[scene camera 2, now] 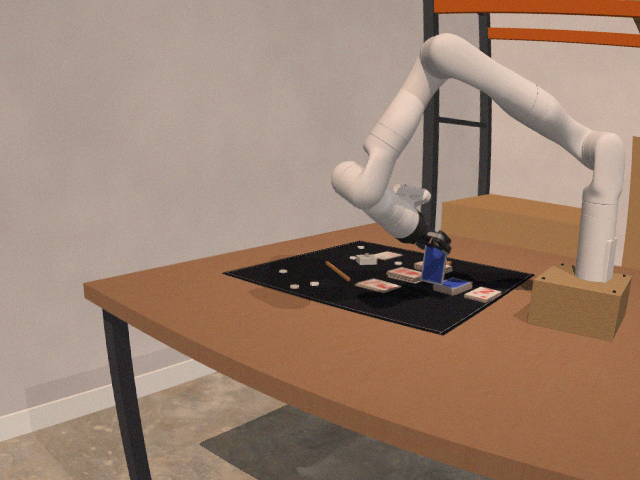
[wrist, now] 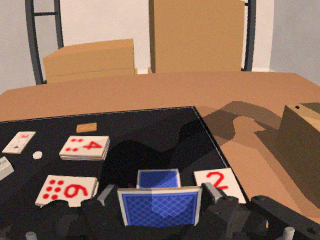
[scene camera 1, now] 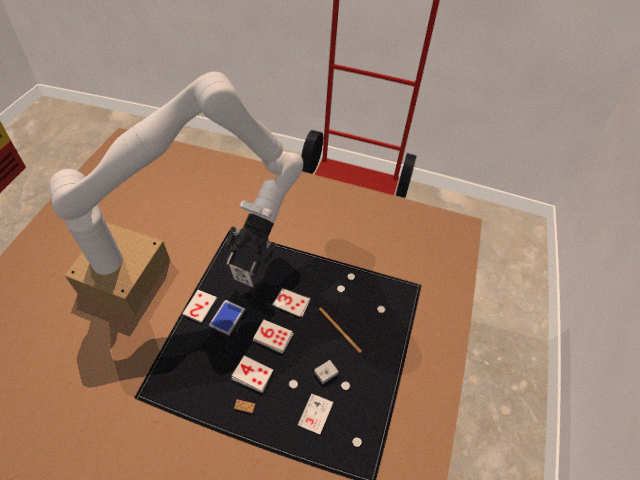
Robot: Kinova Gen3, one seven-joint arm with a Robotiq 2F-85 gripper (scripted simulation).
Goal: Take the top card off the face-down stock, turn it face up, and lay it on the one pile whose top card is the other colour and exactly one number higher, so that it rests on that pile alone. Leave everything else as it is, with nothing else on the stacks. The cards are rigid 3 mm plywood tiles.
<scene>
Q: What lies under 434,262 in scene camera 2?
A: A card.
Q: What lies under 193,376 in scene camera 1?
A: A black mat.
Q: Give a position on a black mat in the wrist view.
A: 167,139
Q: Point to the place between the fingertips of the gripper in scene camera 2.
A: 436,248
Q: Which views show the gripper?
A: Scene camera 2, the wrist view and scene camera 1: all of them.
</scene>
